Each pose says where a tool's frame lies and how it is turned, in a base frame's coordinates. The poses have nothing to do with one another.
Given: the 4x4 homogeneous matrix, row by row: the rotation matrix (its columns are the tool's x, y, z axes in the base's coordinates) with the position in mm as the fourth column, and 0 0 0 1 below. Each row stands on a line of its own.
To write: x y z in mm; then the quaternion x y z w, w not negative. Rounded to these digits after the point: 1 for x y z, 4 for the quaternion.
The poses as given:
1:
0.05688, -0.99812, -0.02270, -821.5
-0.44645, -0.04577, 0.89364, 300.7
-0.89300, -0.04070, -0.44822, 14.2
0, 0, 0, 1
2:
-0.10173, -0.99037, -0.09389, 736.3
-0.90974, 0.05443, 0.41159, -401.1
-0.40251, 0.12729, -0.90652, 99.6
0, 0, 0, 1
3:
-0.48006, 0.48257, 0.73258, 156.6
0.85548, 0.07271, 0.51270, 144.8
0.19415, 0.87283, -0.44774, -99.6
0, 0, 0, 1
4:
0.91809, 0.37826, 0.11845, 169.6
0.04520, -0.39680, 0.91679, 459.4
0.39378, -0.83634, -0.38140, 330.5
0, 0, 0, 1
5:
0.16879, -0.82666, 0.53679, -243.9
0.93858, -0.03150, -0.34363, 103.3
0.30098, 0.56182, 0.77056, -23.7
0, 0, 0, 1
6:
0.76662, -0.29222, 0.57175, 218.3
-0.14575, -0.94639, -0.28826, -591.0
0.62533, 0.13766, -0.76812, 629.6
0, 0, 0, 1
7:
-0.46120, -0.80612, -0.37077, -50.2
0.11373, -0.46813, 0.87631, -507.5
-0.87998, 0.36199, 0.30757, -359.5
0, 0, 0, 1
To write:
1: -821.5, 300.7, 14.2, -0.6227, 0.5800, 0.3677, 0.3751
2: 736.3, -401.1, 99.6, -0.6615, 0.7181, 0.1876, 0.1074
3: 156.6, 144.8, -99.6, 0.4730, 0.7072, 0.4898, 0.1903
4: 169.6, 459.4, 330.5, -0.8210, -0.1289, -0.1560, 0.5338
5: -243.9, 103.3, -23.7, 0.3278, 0.0854, 0.6390, 0.6906
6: 218.3, -591.0, 629.6, 0.9329, -0.1174, 0.3208, 0.1141
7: -50.2, -507.5, -359.5, -0.4181, 0.4140, 0.7478, 0.3075
